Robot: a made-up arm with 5 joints.
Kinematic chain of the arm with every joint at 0, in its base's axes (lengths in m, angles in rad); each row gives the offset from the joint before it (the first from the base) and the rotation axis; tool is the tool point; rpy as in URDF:
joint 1: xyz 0 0 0.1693 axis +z
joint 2: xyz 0 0 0 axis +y
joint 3: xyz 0.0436 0 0.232 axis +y
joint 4: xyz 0.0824 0 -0.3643 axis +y
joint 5: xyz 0.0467 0 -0.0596 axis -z
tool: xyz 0 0 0 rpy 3.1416 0 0
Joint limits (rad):
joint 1: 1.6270..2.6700
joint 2: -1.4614..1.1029
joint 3: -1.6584..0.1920
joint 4: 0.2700..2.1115
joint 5: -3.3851..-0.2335
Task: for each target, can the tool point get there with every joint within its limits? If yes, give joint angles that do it. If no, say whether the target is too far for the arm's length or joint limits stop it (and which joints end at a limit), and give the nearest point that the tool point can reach.
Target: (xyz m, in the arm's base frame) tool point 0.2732 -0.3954 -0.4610
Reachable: no: too far | nearest point 0.0531 -0.0769 -0.0801 | short by 0.543 m
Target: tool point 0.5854 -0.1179 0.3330
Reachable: no: joint limits stop it (at a limit: joint 1, joint 2, joint 3, joint 4) | nearest point 0.2921 -0.1490 0.6745 | short by 0.451 m
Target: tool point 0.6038 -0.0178 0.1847
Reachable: no: joint limits stop it (at a limit: joint 1, joint 2, joint 3) | nearest point 0.1551 -0.0791 0.0775 | short by 0.465 m
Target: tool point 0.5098 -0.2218 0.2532
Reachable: no: joint limits stop it (at a limit: joint 1, joint 2, joint 3) | nearest point 0.1522 -0.0776 0.0866 | short by 0.420 m
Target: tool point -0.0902 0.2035 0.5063
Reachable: yes | joints 1.9878 -1.0747 -0.7485 0.6850 -2.2481
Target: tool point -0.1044 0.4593 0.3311
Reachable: yes | joints 1.7943 0.0470 -1.3803 1.3926 -1.7081
